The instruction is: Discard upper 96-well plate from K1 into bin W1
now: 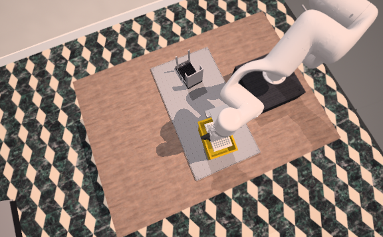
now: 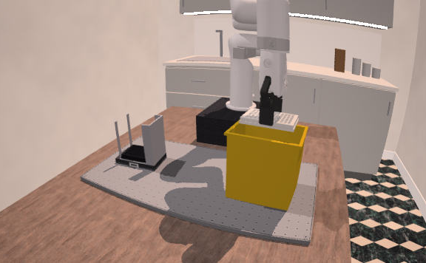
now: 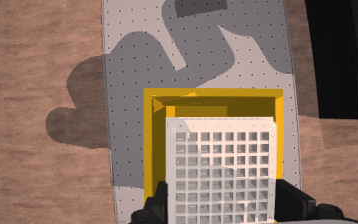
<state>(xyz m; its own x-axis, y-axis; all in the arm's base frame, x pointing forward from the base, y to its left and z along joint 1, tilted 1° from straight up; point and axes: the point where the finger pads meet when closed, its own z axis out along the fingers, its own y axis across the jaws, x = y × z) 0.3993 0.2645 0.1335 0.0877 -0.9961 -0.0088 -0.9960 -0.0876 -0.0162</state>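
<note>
The white 96-well plate is 10 mm below my hand. From my hand the other things lie so: yellow plastics bin: 130 mm below; then black plate: 410 mm to the right, 190 mm below, 40 mm ahead; then grey side wall: 340 mm to the right, 130 mm below, 20 mm ahead.
</note>
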